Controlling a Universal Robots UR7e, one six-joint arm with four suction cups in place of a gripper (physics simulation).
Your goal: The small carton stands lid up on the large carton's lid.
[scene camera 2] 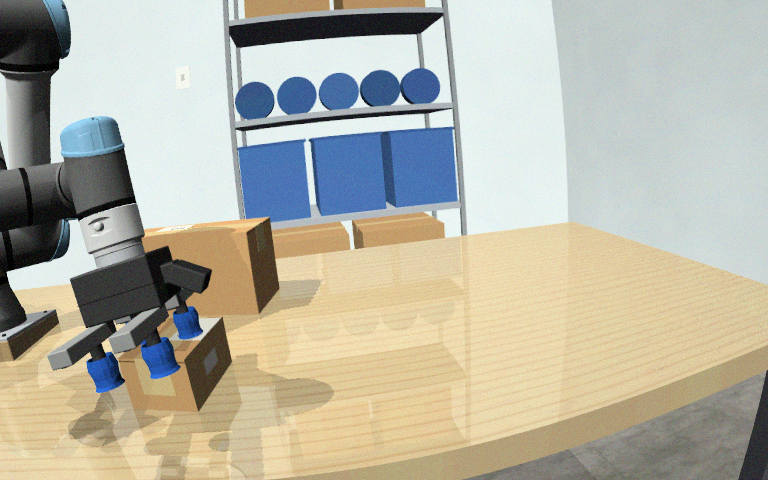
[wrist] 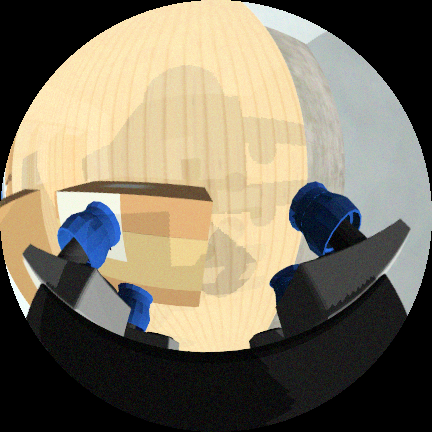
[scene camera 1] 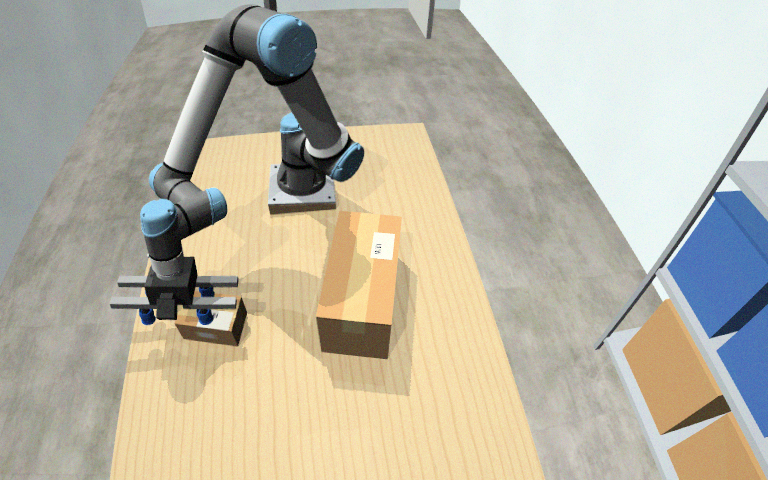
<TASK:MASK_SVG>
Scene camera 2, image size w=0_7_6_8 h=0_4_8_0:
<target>suction head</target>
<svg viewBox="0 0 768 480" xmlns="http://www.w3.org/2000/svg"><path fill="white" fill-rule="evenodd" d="M112 352L106 352L106 357L93 362L93 359L90 358L86 362L88 373L94 380L97 393L110 391L125 382L120 374L118 361ZM168 337L161 337L161 343L148 347L146 340L140 344L142 345L142 358L150 370L151 379L169 376L181 368L177 364L173 345ZM193 306L188 306L189 312L177 314L177 311L173 312L173 322L178 329L180 339L194 338L203 333L199 324L199 315Z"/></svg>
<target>small carton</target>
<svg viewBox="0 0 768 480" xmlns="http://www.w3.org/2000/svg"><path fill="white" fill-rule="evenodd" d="M223 316L199 317L199 324L203 333L190 339L183 340L179 338L178 329L173 322L173 318L167 318L165 322L157 327L160 338L168 337L173 345L177 364L181 366L177 372L158 379L150 378L150 370L142 358L141 346L143 344L139 345L136 349L125 352L118 358L133 409L182 412L200 411L232 363Z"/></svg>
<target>large carton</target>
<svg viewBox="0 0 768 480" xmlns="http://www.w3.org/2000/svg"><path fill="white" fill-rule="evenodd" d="M280 289L270 217L144 230L145 236L141 239L145 253L169 246L173 260L184 260L212 270L206 290L202 294L194 292L186 300L187 307L195 307L199 316L257 315L261 313Z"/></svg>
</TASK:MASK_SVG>
